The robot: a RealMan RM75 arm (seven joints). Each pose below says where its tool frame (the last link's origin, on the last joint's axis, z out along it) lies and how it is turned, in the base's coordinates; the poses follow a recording.
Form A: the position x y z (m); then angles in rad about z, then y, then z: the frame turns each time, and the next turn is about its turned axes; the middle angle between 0 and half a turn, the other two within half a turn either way.
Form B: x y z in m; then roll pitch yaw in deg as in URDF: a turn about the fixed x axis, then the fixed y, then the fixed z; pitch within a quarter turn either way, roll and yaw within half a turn. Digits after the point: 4 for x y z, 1 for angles.
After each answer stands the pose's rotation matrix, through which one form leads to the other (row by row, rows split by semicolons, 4 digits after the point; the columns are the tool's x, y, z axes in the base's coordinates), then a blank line. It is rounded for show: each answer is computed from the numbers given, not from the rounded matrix.
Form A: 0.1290 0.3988 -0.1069 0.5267 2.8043 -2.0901
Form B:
0.1290 0.3988 -0.1069 -163.1 -9.5 -31.5
0.8413 -0.4587 0.2861; -0.5151 -0.8408 0.1664; 0.1642 -0.2873 -0.9437

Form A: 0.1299 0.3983 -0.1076 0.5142 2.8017 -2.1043
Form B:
0.1299 0.3983 -0.1076 -163.1 -9.8 -31.4
0.8409 -0.4567 0.2903; -0.5139 -0.8421 0.1640; 0.1695 -0.2871 -0.9428

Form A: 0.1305 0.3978 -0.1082 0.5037 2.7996 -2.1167
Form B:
0.1305 0.3978 -0.1082 -163.1 -10.0 -31.4
0.8409 -0.4546 0.2937; -0.5124 -0.8433 0.1619; 0.1741 -0.2866 -0.9421

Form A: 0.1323 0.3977 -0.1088 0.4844 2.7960 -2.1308
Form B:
0.1323 0.3977 -0.1088 -163.0 -10.4 -31.7
0.8368 -0.4581 0.2998; -0.5170 -0.8413 0.1578; 0.1799 -0.2870 -0.9409

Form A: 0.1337 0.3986 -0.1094 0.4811 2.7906 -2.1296
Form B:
0.1337 0.3986 -0.1094 -162.8 -10.5 -32.0
0.8337 -0.4605 0.3048; -0.5213 -0.8384 0.1591; 0.1823 -0.2915 -0.9390

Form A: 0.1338 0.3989 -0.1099 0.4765 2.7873 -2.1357
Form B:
0.1338 0.3989 -0.1099 -162.6 -10.7 -32.0
0.8336 -0.4584 0.3083; -0.5203 -0.8391 0.1591; 0.1857 -0.2930 -0.9379

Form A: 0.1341 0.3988 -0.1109 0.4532 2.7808 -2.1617
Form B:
0.1341 0.3988 -0.1109 -162.6 -11.3 -31.9
0.8322 -0.4546 0.3174; -0.5184 -0.8411 0.1546; 0.1967 -0.2932 -0.9356

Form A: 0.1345 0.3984 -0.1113 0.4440 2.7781 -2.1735
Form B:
0.1345 0.3984 -0.1113 -162.6 -11.6 -31.8
0.8323 -0.4518 0.3211; -0.5163 -0.8427 0.1527; 0.2015 -0.2929 -0.9347

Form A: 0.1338 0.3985 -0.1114 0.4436 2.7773 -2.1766
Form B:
0.1338 0.3985 -0.1114 -162.6 -11.7 -31.7
0.8334 -0.4494 0.3218; -0.5141 -0.8440 0.1529; 0.2029 -0.2929 -0.9344

